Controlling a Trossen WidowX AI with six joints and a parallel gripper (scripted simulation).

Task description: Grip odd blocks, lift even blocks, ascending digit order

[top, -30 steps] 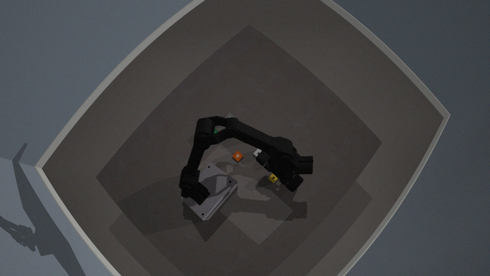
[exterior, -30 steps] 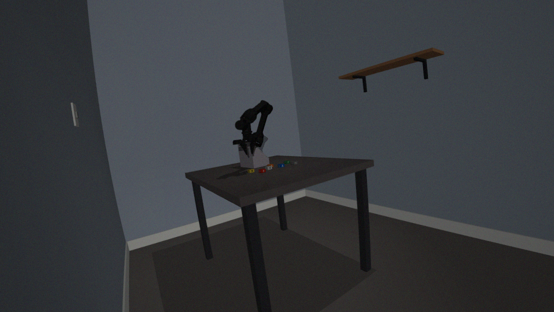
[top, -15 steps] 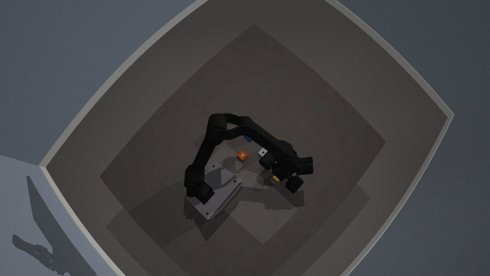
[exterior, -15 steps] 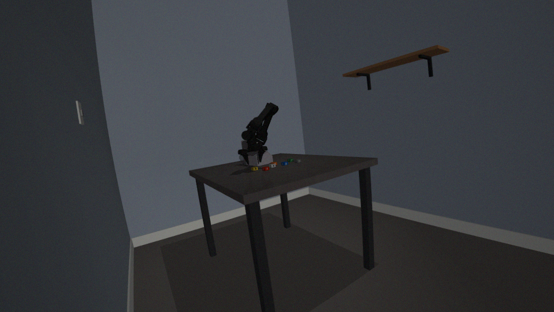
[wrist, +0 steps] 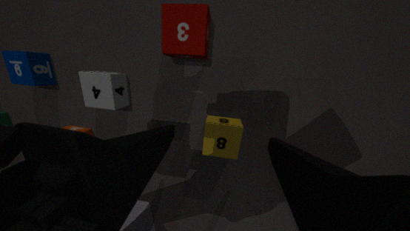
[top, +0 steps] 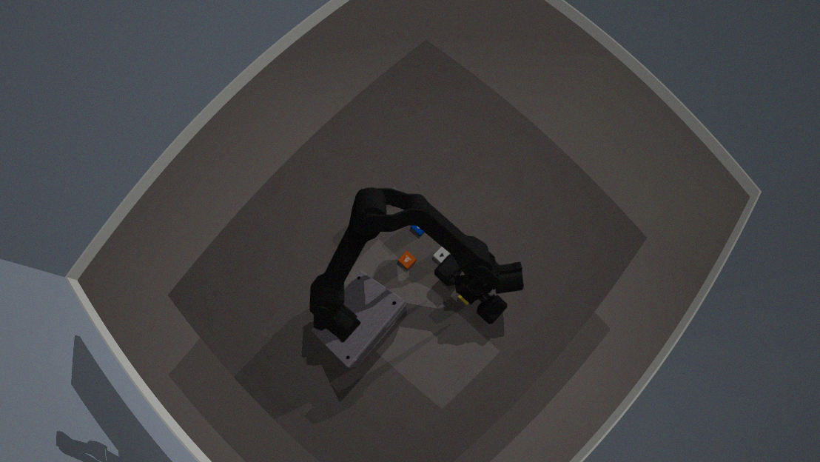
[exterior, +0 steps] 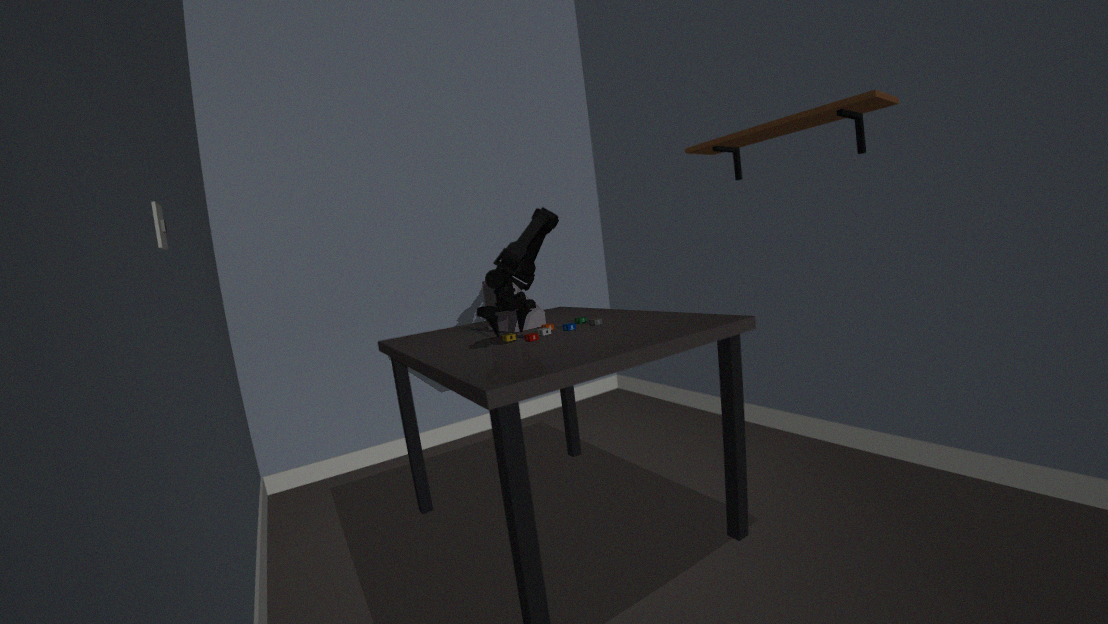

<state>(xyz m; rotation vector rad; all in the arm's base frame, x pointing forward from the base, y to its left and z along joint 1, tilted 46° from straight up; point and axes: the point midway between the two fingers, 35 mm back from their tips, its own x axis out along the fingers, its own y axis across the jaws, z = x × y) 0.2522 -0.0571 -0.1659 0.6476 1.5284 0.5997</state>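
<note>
Right now my gripper tip is 10 mm past the yellow block and 10 mm above it. Round my gripper tip: white block (30 mm ahead, 110 mm to the left, 10 mm below); red block (80 mm ahead, 30 mm to the left, 10 mm below); green block (20 mm behind, 310 mm to the left, 10 mm below).
</note>
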